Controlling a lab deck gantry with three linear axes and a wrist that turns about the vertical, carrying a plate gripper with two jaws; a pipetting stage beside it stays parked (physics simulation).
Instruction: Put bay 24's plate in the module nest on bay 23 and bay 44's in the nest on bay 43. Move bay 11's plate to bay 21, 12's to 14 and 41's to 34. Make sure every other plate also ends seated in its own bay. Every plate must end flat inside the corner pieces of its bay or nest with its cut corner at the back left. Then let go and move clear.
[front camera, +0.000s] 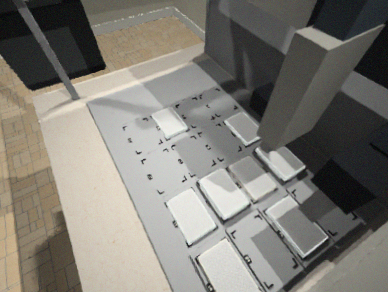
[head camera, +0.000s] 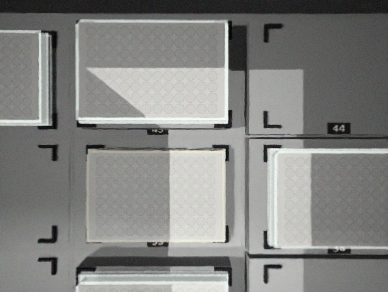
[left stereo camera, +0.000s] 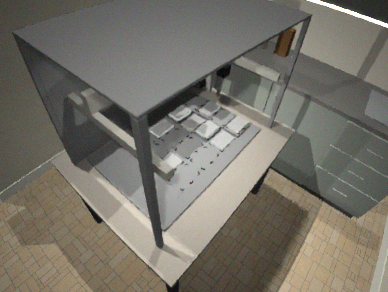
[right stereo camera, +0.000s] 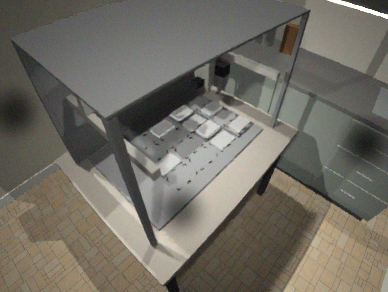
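Seen in the pictures: gripper, fingertip midpoint: (front camera: 320, 203) (left stereo camera: 212, 90) (right stereo camera: 212, 90); robot's base, origin of the base link: (front camera: 123, 128) (left stereo camera: 182, 189) (right stereo camera: 179, 189).
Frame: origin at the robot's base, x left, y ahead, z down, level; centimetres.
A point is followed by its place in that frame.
A plate (front camera: 283, 163) {x 35.5, y 41.4, z -3.3 cm} (head camera: 152, 72) {x 36.2, y 39.2, z -3.3 cm} stands on bay 43. A plate (front camera: 223, 194) {x 14.4, y 40.1, z -3.3 cm} (head camera: 150, 287) {x 18.7, y 39.1, z -3.3 cm} stands on bay 23, partly cut off in the head view. Another plate (front camera: 170, 122) {x 15.0, y 7.5, z -1.4 cm} sits on bay 21, one (front camera: 227, 267) {x 5.0, y 54.5, z -2.9 cm} on bay 14 and one (front camera: 296, 226) {x 25.1, y 56.2, z -2.9 cm} (head camera: 345, 200) {x 25.7, y 55.3, z -2.9 cm} on bay 34. Plates also lie on bay 33 (front camera: 252, 179) {x 25.1, y 40.2, z -1.4 cm} (head camera: 155, 195) {x 25.8, y 39.2, z -1.4 cm}, bay 13 (front camera: 191, 216) {x 4.1, y 40.1, z -1.4 cm} and bay 42 (front camera: 242, 128) {x 35.2, y 23.1, z -1.4 cm} (head camera: 20, 77) {x 36.3, y 27.2, z -1.4 cm}. They look flat; cut corners are too small to tell. A black box (left stereo camera: 223, 70) (right stereo camera: 222, 68), perhaps the gripper's body, is high at the back. No jaws can be made out.
Bay 44 (head camera: 340, 95) {x 34.7, y 55.7, z -1.5 cm} and bay 24 (front camera: 262, 245) {x 15.4, y 55.1, z -1.4 cm} hold no plate. A beige upright column (front camera: 305, 85) {x 18.1, y 44.9, z -41.6 cm} hangs over the back of the deck and hides part of it. A grey corner post (left stereo camera: 150, 190) {x -11.5, y -26.7, z -44.6 cm} (right stereo camera: 132, 190) {x -11.5, y -26.7, z -44.2 cm} stands at the enclosure's front.
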